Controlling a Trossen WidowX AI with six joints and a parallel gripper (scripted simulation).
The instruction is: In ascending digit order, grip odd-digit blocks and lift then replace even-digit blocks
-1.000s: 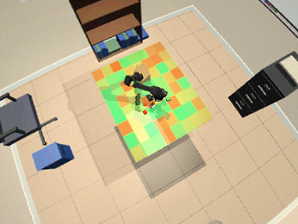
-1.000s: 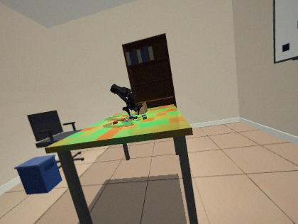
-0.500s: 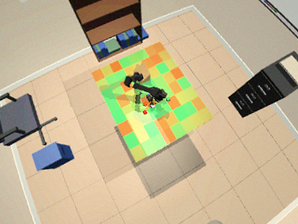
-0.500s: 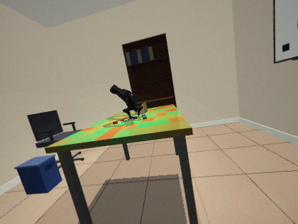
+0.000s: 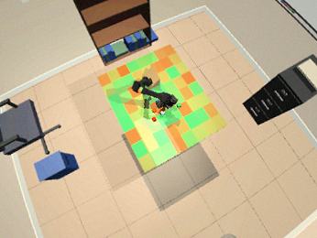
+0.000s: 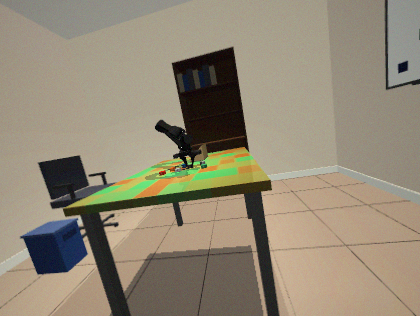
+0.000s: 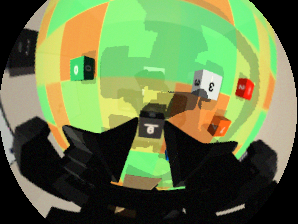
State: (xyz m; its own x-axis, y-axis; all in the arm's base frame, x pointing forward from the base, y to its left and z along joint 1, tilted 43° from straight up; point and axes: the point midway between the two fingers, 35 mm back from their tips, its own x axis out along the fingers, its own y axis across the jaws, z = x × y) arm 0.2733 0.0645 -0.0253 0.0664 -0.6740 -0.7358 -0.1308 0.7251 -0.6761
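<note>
Right now my gripper tip is right at the black block. Also, from my gripper tip: white block (70 mm ahead, 60 mm to the right); blue block (50 mm behind, 60 mm to the right); grey block (70 mm behind, 70 mm to the left).
</note>
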